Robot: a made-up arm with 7 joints.
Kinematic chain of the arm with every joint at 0, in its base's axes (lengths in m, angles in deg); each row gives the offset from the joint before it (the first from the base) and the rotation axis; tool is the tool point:
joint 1: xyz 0 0 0.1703 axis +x
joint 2: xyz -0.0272 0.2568 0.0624 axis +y
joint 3: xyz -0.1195 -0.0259 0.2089 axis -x
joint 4: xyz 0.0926 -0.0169 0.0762 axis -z
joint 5: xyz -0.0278 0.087 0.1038 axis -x
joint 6: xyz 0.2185 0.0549 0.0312 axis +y
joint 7: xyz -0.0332 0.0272 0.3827 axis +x
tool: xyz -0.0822 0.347 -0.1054
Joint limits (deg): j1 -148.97..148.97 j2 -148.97..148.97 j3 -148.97..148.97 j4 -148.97..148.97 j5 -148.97..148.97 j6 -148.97..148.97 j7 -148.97..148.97
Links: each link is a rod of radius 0.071 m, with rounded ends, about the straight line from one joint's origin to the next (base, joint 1, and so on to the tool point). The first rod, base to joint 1, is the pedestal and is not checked.
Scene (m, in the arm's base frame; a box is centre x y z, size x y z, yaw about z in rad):
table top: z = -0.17
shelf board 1: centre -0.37 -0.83 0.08 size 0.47 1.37 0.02 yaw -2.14
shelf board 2: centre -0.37 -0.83 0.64 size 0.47 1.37 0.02 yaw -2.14
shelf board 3: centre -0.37 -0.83 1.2 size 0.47 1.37 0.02 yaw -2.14
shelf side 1: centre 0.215 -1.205 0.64 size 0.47 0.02 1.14 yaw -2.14
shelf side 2: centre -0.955 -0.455 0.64 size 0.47 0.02 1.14 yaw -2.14
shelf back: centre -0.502 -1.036 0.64 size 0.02 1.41 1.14 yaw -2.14
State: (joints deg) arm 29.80 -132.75 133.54 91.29 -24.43 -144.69 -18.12
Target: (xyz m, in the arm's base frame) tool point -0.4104 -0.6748 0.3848
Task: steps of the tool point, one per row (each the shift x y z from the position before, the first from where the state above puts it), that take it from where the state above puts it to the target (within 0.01 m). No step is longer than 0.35 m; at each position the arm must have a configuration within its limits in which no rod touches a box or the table.
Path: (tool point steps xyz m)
1: 0.0258 -0.3026 0.0253
2: 0.1139 -0.2541 -0.0981
3: 0.1719 -0.1285 -0.1769
4: -0.0799 -0.0963 0.0010
5: -0.0684 -0.1007 0.0003
6: -0.0464 -0.1073 -0.0013

